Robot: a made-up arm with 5 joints.
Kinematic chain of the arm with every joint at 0, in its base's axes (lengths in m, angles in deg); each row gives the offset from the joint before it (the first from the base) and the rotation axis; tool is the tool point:
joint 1: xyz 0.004 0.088 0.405 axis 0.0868 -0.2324 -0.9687
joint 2: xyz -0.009 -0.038 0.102 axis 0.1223 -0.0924 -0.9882
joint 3: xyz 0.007 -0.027 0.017 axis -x
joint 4: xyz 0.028 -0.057 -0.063 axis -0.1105 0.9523 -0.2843
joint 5: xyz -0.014 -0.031 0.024 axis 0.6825 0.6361 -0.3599
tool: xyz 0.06 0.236 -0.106
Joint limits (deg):
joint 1: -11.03..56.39
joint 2: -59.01..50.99
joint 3: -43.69..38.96
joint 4: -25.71..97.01
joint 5: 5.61..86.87
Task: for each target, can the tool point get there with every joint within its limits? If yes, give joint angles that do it. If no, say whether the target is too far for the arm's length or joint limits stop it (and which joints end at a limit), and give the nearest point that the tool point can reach.
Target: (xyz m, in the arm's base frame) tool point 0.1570 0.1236 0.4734
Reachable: yes | joints 34.77 -25.52 8.74 11.30 71.75
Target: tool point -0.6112 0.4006 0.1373
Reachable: no: too far | nearest point -0.1364 0.1886 0.3380 | short by 0.557 m
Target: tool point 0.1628 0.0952 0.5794
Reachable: yes | joints -1.42 21.10 -9.77 -13.54 76.59
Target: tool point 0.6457 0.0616 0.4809
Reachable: no: too far | nearest point 0.2598 0.0525 0.4672 | short by 0.386 m
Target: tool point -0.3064 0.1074 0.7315
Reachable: no: joint limits stop it (at a limit: joint 1, joint 2, joint 3, joint 4, joint 5) | nearest point -0.1213 -0.0372 0.6408 | short by 0.252 m
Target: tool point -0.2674 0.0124 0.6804
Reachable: no: joint limits stop it (at a limit: joint 1, joint 2, joint 3, joint 4, joint 5) | nearest point -0.1213 -0.0372 0.6408 | short by 0.159 m
